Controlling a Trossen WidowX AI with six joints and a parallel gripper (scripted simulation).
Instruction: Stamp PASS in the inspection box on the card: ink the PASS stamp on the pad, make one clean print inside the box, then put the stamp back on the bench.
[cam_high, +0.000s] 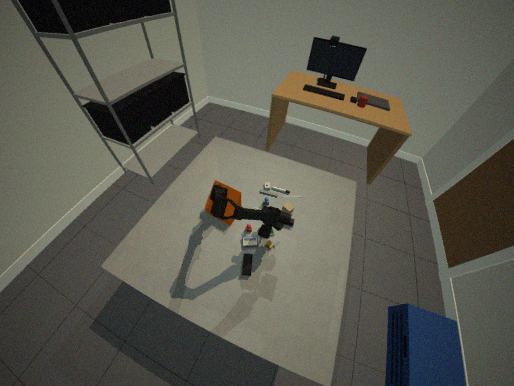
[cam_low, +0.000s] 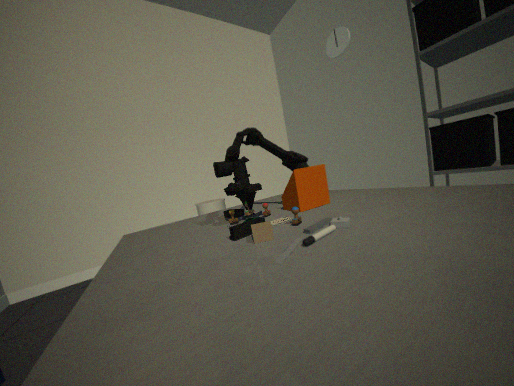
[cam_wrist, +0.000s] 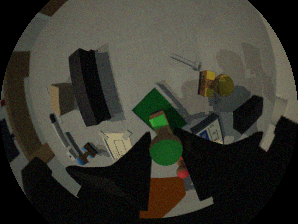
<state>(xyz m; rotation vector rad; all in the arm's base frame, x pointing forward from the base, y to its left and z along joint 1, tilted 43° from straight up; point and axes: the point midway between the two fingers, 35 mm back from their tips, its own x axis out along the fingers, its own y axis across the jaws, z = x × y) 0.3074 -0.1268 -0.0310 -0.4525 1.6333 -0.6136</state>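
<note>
Now: the green ink pad 5 cm below my gripper tip. Also, from my gripper tip: green-knobbed pass stamp 1 cm below; red-topped stamp 11 cm behind, 3 cm to the right, 4 cm below; yellow stamp 4 cm ahead, 9 cm to the right, 4 cm below.
</note>
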